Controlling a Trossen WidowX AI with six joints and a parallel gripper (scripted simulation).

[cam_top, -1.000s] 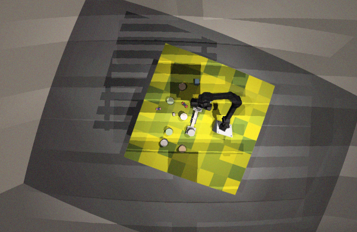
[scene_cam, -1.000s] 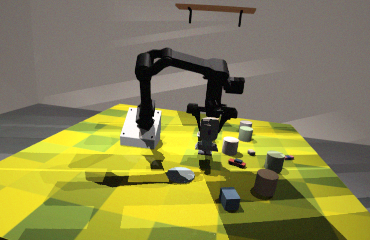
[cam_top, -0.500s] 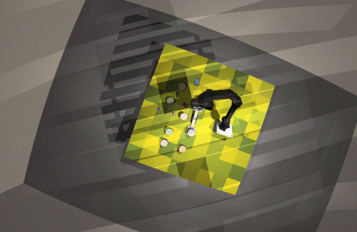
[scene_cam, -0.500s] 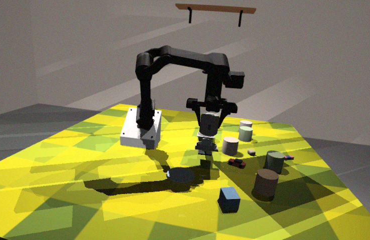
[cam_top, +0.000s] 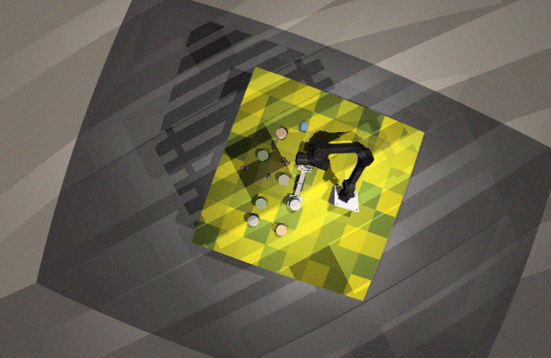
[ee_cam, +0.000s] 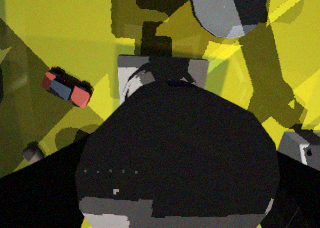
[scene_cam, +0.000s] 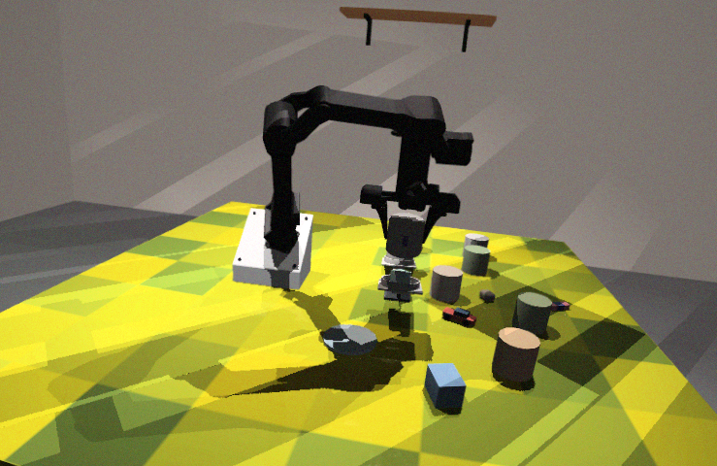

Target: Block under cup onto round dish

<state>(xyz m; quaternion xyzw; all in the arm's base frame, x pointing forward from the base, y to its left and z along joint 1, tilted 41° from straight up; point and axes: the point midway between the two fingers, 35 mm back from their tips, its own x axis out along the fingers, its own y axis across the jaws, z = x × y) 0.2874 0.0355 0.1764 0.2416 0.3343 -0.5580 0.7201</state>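
Right now the cup is 2 cm to the right of my gripper tip and 1 cm above it. The rest, counted from my gripper tip: small balance (15 cm below, 13 cm to the left, 2 cm behind); then block (8 cm below, 1 cm to the left); then red toy car (16 cm below, 13 cm ahead, 5 cm to the left).
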